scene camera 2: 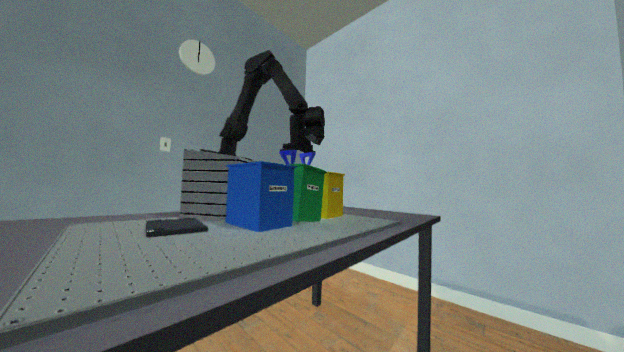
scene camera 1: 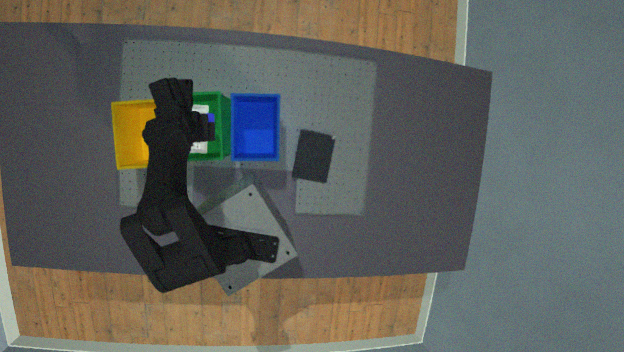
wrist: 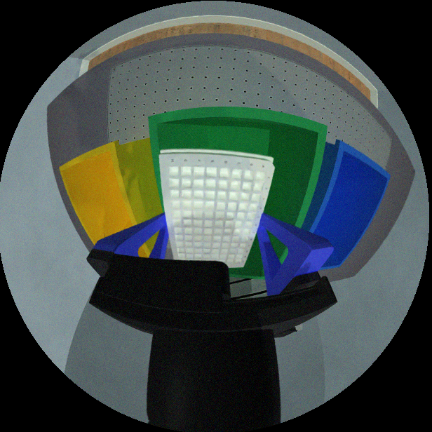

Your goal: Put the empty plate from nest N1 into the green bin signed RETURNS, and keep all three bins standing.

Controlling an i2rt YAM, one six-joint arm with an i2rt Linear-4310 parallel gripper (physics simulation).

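Places are measured from the arm's base along level axes (x back, y right, z up), in centimetres.
Where they show: arm's base at its link origin: (scene camera 2: 226, 157) (scene camera 1: 240, 243).
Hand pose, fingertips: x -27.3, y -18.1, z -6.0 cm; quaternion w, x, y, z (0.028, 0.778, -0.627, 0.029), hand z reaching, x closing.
Each offset is from my fingertips to the top centre of the thing. "spot": to the spot under its first point. Level surfaces: height alone.
My gripper (scene camera 2: 298, 161) (wrist: 212, 216) has its blue fingers shut on the long sides of the white many-welled plate {spot: dx -5.5, dy +1.9, dz +1.0 cm} (scene camera 1: 201, 108) (wrist: 217, 192), which it holds roughly level over the mouth of the green bin {dx -0.8, dy +2.5, dz +1.7 cm} (scene camera 1: 226, 131) (scene camera 2: 306, 206) (wrist: 237, 114). In the wrist view the plate's left edge lies close to the bin's left rim, with a wider gap on the right. In scene view 2 the fingertips are about at rim height and the plate is hidden. The yellow bin {dx +4.3, dy -14.2, dz +0.5 cm} (scene camera 1: 131, 135) (scene camera 2: 332, 205) (wrist: 95, 200) and blue bin {dx -3.3, dy +16.7, dz +0.5 cm} (scene camera 1: 255, 110) (scene camera 2: 257, 200) (wrist: 357, 205) stand upright on either side. Nest N1 cannot be made out.
The bins stand on a grey perforated board {dz -17.5 cm} (scene camera 1: 335, 100) (scene camera 2: 175, 270) (wrist: 210, 75). A flat black block {dx +2.3, dy +37.4, dz -16.0 cm} (scene camera 1: 314, 156) (scene camera 2: 176, 227) lies beyond the blue bin. The arm's grey pedestal (scene camera 1: 245, 210) (scene camera 2: 205, 185) stands behind the bins. The bins stand close side by side.
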